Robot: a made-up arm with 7 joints.
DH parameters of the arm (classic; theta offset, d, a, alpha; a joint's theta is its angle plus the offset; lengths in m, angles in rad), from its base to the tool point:
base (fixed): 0 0 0 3.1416
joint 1: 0 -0.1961 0 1.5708
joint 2: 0 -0.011 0 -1.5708
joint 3: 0 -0.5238 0 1.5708
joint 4: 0 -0.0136 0 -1.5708
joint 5: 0 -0.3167 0 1.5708
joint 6: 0 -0.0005 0 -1.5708
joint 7: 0 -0.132 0 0
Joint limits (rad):
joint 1: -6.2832..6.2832
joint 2: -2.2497..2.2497
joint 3: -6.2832..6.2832
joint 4: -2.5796..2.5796
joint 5: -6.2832..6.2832
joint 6: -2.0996..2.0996
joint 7: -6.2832..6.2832
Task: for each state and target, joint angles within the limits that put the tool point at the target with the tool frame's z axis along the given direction. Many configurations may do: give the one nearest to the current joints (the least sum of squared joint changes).
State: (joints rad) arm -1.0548 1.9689 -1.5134 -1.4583 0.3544 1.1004 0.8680
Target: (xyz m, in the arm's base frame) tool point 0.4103 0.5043 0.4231 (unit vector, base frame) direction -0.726 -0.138 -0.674
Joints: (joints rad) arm -1.4044 1.7454 -0.7193 -1.6475 0.2541 0.2195 0.8680
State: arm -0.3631 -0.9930 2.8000 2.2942 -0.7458 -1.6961 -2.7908
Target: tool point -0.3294 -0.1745 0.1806 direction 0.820 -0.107 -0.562
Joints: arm -0.9425 -1.3484 3.5462 2.5778 -1.3893 -2.0996 -2.7908
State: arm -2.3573 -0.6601 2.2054 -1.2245 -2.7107 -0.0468 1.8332
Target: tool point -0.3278 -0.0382 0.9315 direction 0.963 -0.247 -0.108
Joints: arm -2.1906 -0.1119 2.1953 -0.9427 -2.7180 0.6489 1.8332
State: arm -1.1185 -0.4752 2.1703 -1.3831 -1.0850 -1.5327 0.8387
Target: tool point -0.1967 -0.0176 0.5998 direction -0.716 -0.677 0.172
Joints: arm -0.6018 -1.2053 2.8951 -1.8614 -0.1176 -1.0614 0.8387
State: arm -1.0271 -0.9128 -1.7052 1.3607 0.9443 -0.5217 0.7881
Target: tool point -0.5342 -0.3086 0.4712 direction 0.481 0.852 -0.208
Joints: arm -0.9310 -0.7390 -2.1404 1.7157 0.5877 -1.4815 0.7881
